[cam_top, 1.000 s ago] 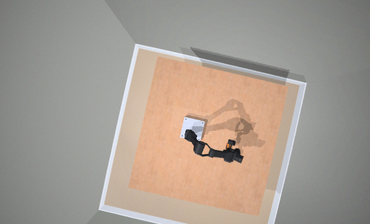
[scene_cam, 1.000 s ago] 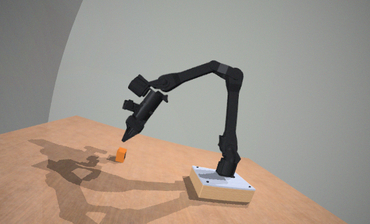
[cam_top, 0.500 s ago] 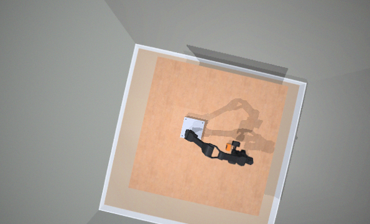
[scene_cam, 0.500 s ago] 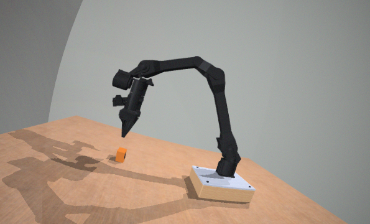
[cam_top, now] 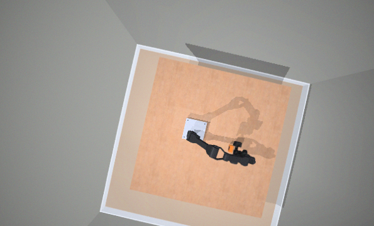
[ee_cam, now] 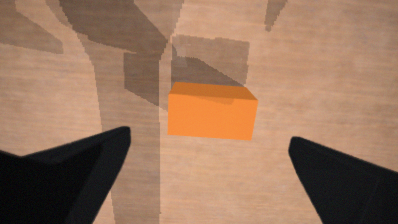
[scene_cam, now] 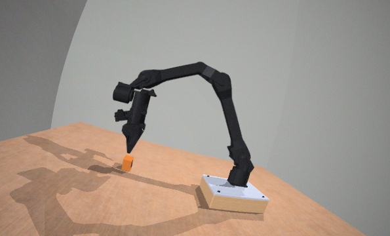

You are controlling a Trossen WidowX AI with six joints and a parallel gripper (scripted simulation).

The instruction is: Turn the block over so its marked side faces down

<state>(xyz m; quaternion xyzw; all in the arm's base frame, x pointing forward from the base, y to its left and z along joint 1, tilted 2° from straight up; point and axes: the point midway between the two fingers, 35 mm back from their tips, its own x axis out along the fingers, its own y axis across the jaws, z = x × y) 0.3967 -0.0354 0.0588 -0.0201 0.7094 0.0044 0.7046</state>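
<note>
Right now the block is 5 cm below my gripper tip and 1 cm behind it.
</note>
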